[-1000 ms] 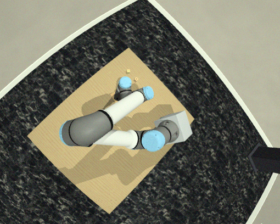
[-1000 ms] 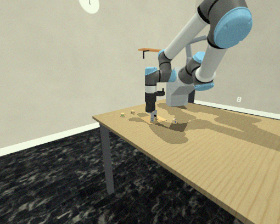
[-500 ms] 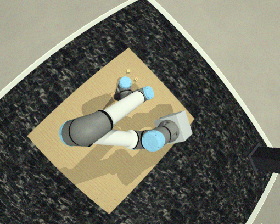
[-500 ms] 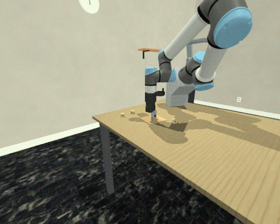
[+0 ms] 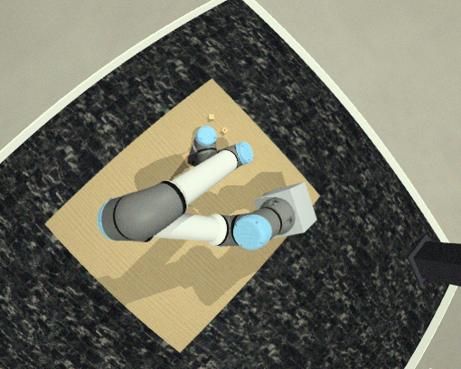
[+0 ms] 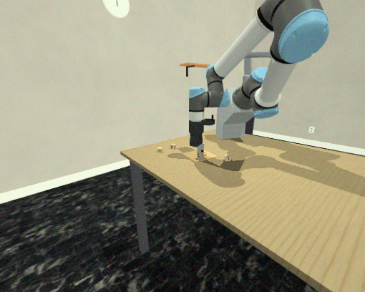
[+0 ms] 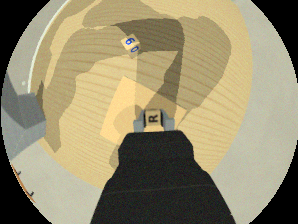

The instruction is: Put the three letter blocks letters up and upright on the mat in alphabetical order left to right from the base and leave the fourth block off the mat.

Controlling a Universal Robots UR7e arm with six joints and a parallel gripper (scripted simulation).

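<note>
Right now my hand is 3 cm to the left of the mat, 2 cm above it and 1 cm past it.
</note>
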